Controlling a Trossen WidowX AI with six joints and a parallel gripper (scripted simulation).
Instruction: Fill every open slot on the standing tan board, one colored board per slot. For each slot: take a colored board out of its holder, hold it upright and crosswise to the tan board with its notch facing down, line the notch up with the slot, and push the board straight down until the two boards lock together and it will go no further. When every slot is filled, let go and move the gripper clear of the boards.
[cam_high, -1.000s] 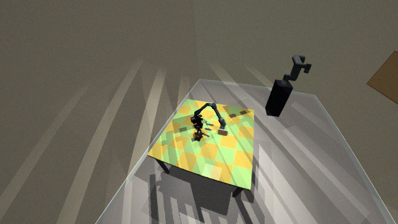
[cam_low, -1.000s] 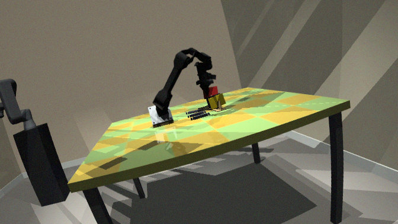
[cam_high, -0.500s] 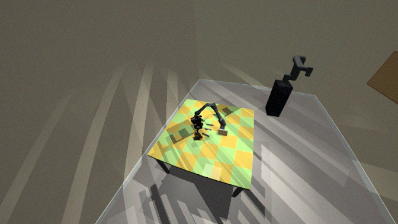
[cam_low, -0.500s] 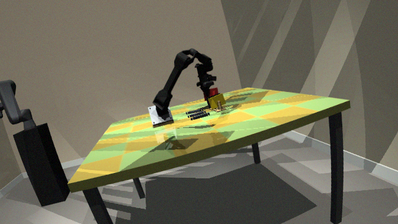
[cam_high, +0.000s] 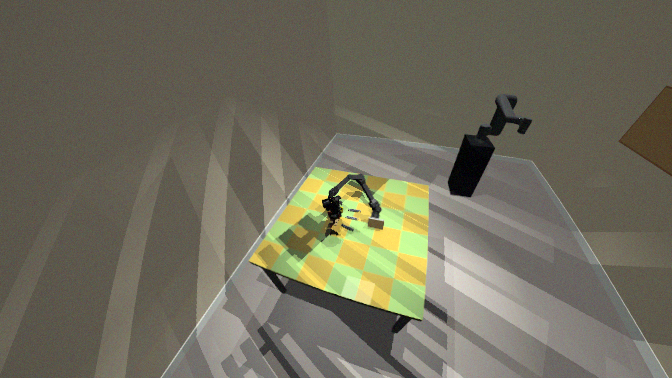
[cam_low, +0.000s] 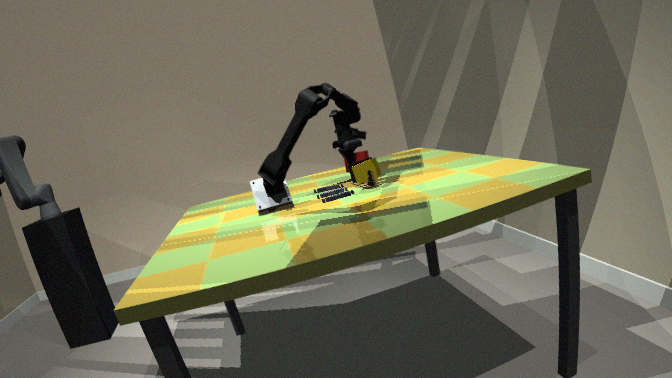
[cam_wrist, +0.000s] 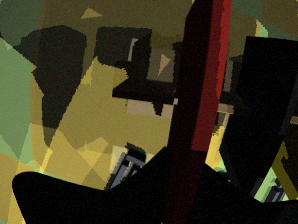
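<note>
The nearly black board is 2 cm ahead of my gripper tip, 5 cm to the right of it and 3 cm below it. From my gripper tip the other things lie so: yellow board: 2 cm ahead, 10 cm to the right, 3 cm below; then red board: 3 cm ahead; then tan board: 3 cm ahead, 5 cm to the right, 5 cm below.
</note>
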